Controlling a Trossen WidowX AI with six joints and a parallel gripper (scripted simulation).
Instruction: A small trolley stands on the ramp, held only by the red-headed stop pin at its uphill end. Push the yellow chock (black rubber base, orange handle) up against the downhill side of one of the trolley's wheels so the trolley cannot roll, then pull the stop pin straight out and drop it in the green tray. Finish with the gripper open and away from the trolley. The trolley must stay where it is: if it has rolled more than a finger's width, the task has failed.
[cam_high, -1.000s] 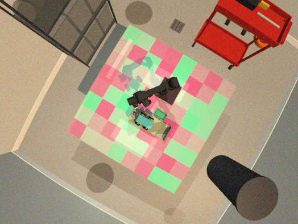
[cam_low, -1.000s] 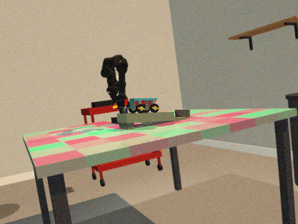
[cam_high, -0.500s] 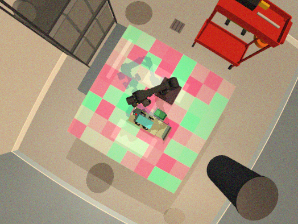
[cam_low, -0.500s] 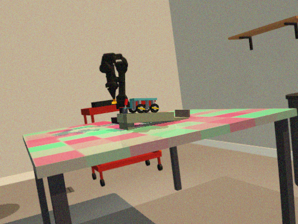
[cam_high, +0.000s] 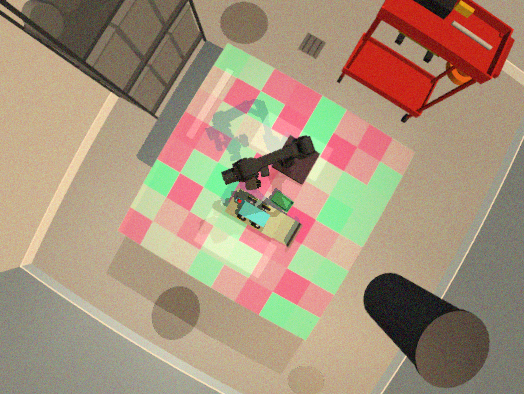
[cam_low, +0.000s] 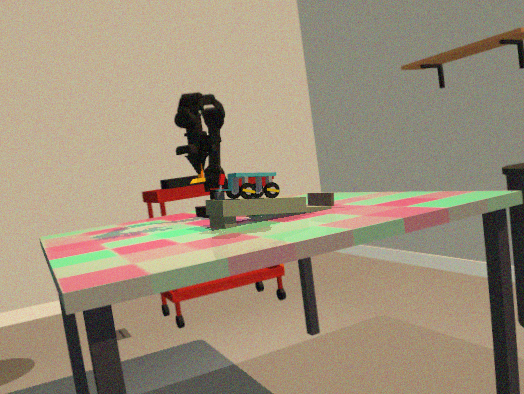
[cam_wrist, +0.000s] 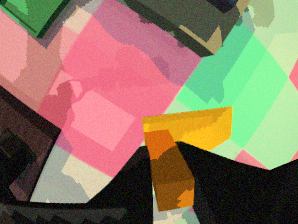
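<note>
Right now the yellow chock is 10 mm ahead of my gripper tip, 20 mm to the right of it and 10 mm below it. Round my gripper tip: olive ramp (150 mm ahead, 130 mm to the left, 130 mm below); then cyan trolley (150 mm ahead, 130 mm to the left, 60 mm below); then red-headed stop pin (140 mm ahead, 30 mm to the left, 50 mm below).
</note>
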